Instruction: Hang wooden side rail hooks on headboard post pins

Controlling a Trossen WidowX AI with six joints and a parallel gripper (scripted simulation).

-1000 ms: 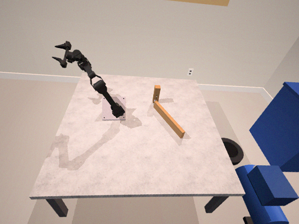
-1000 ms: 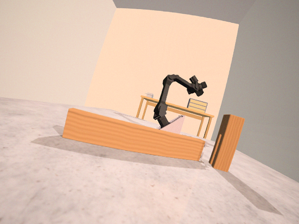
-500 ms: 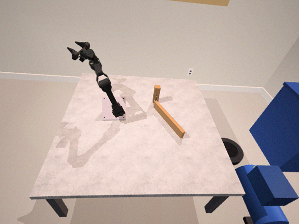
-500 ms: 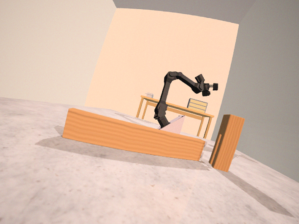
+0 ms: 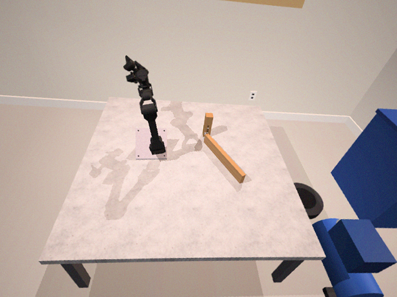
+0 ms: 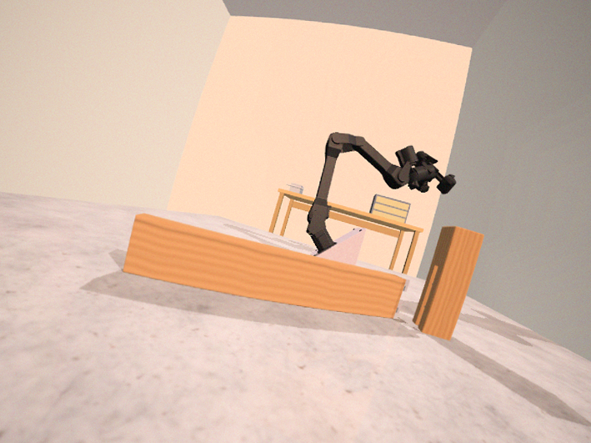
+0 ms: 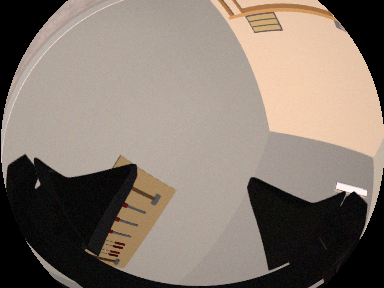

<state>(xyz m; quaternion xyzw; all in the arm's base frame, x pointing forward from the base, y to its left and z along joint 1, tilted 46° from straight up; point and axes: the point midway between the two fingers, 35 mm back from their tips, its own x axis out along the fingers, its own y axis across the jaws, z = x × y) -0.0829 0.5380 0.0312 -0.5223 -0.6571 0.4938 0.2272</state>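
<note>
Now: the headboard post 49 cm ahead of my gripper tip, 38 cm below it and 21 cm to the right of it.
</note>
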